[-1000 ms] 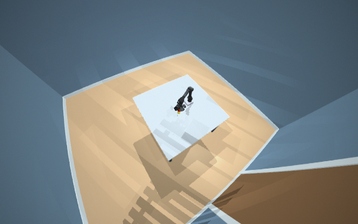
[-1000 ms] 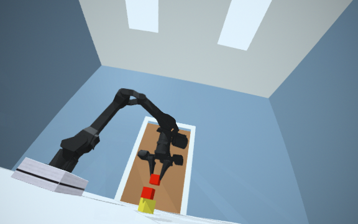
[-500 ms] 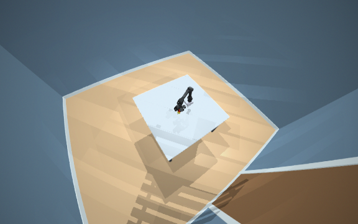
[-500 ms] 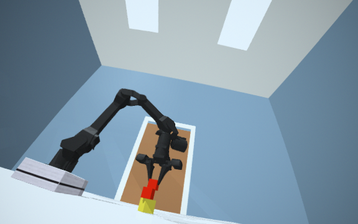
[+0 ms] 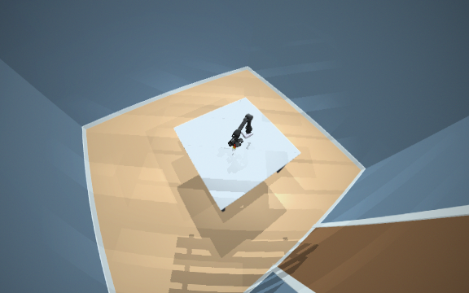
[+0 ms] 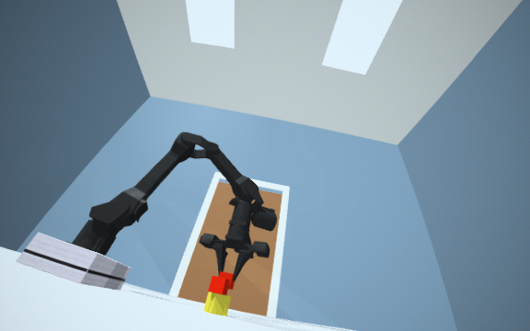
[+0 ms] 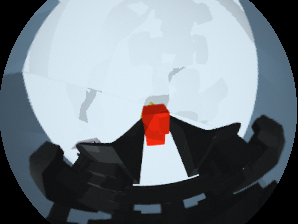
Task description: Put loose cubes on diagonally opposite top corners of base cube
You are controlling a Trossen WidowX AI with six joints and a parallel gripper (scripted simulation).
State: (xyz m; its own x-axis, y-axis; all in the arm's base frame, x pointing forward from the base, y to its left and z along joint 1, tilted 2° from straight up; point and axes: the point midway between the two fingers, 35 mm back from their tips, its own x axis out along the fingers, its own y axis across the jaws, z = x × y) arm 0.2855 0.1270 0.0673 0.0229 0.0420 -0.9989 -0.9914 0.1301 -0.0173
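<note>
My gripper tip is now 5 cm above the yellow base cube and 2 cm to the left of it.
</note>
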